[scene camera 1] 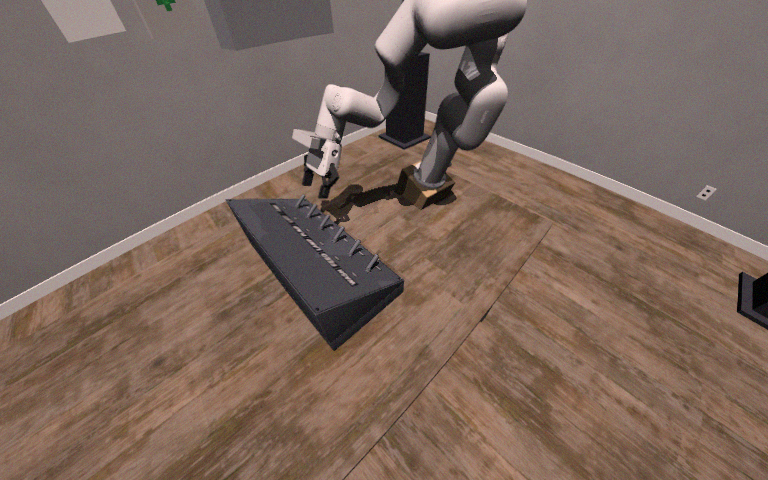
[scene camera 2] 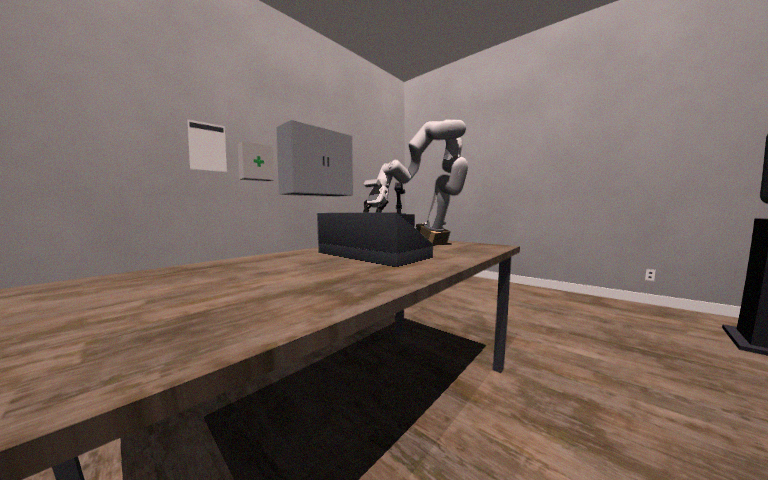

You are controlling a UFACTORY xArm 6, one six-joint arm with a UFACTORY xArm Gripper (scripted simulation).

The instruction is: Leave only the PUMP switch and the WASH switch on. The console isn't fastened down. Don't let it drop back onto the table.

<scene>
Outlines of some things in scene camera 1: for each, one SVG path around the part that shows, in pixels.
My gripper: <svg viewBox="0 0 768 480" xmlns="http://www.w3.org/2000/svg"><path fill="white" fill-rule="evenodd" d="M320 139L319 149L309 148L308 154L304 155L305 173L302 185L311 186L314 176L313 172L317 173L322 177L323 183L320 186L318 198L327 199L330 187L339 179L337 171L342 145L341 142Z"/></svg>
A dark grey wedge-shaped console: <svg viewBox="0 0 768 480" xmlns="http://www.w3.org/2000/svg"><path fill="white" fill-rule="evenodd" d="M225 199L238 223L240 224L241 220L245 225L241 228L248 240L250 235L254 249L259 255L260 247L264 250L266 259L262 258L275 277L279 278L284 289L313 326L319 329L317 331L320 331L324 336L326 335L329 341L326 342L333 351L339 348L403 293L404 280L378 259L379 255L373 255L360 244L361 241L359 239L356 241L344 231L345 228L343 226L339 227L330 219L330 215L325 215L316 208L316 204L313 205L307 199L304 199L306 197L304 194L302 194L300 199Z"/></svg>
</scene>
